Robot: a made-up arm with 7 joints.
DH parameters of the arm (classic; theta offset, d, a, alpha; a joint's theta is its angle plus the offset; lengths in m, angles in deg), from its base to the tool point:
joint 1: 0 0.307 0 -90
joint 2: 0 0 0 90
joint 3: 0 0.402 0.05 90
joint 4: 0 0 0.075 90
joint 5: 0 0.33 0 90
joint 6: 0 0 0.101 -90
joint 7: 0 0.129 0 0
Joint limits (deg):
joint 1: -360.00..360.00
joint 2: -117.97..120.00
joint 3: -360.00..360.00
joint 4: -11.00..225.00
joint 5: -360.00..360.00
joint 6: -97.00..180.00
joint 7: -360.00..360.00
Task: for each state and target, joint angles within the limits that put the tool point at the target. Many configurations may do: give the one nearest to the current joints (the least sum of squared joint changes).
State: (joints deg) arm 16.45 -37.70 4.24 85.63 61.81 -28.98 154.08
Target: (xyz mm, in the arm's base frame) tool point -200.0 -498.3 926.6
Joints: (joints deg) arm 43.11 -59.69 -20.48 117.34 54.08 -19.09 154.08
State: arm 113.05 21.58 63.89 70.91 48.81 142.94 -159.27
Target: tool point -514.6 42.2 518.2
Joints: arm 124.36 39.03 54.50 87.11 56.22 122.04 -159.27
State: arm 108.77 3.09 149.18 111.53 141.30 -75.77 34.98
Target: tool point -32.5 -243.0 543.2
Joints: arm 117.39 3.17 158.35 62.27 159.47 -77.29 34.98
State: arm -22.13 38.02 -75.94 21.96 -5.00 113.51 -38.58
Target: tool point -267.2 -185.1 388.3
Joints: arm -54.54 29.60 -92.12 46.39 -14.19 90.39 -38.58
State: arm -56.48 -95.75 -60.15 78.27 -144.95 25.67 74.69
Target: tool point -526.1 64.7 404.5
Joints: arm -68.78 -107.86 -73.30 62.95 -147.38 19.36 74.69
